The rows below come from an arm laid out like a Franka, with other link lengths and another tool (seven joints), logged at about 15 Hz.
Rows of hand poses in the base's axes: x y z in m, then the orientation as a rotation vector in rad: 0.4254, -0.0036, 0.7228, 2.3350, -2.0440, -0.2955; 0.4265, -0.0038, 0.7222, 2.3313, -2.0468, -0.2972; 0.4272, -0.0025, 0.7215, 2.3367, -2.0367, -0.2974; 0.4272, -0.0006, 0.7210, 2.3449, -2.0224, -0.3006; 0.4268, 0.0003, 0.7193, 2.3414, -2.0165, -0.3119; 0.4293, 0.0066, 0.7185, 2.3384, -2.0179, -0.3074; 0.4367, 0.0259, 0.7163, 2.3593, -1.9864, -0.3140; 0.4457, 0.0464, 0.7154, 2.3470, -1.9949, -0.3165; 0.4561, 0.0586, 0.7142, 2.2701, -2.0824, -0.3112; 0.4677, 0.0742, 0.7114, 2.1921, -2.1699, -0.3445; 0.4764, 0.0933, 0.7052, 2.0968, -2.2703, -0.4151; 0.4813, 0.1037, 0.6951, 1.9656, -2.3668, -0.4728; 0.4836, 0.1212, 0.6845, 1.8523, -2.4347, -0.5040; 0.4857, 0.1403, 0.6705, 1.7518, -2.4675, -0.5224; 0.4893, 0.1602, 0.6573, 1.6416, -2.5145, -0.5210; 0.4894, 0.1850, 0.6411, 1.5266, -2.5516, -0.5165; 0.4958, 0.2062, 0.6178, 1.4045, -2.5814, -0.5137; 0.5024, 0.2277, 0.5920, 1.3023, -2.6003, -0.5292
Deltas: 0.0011, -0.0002, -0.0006, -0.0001, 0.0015, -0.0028; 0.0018, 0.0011, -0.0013, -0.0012, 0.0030, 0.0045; 0.0018, 0.0030, -0.0018, -0.0010, 0.0060, 0.0151; 0.0014, 0.0039, -0.0035, 0.0001, 0.0152, 0.0169; 0.0039, 0.0102, -0.0043, -0.0033, 0.0144, 0.0152; 0.0113, 0.0295, -0.0065, -0.0012, 0.0191, 0.0396; 0.0203, 0.0500, -0.0074, -0.0035, 0.0233, 0.0306; 0.0307, 0.0622, -0.0086, -0.0119, 0.0250, -0.0442; 0.0423, 0.0778, -0.0114, 0.0017, 0.0403, -0.1203; 0.0510, 0.0969, -0.0176, 0.0354, 0.0697, -0.2103; 0.0559, 0.1073, -0.0277, 0.0490, 0.1088, -0.3134; 0.0582, 0.1248, -0.0383, 0.0483, 0.1391, -0.3958; 0.0603, 0.1439, -0.0523, 0.0319, 0.1752, -0.4573; 0.0639, 0.1638, -0.0655, 0.0107, 0.1979, -0.5314; 0.0640, 0.1886, -0.0817, -0.0166, 0.2246, -0.6049; 0.0704, 0.2098, -0.1050, -0.0465, 0.2565, -0.6809; 0.0770, 0.2313, -0.1308, -0.0621, 0.2919, -0.7433
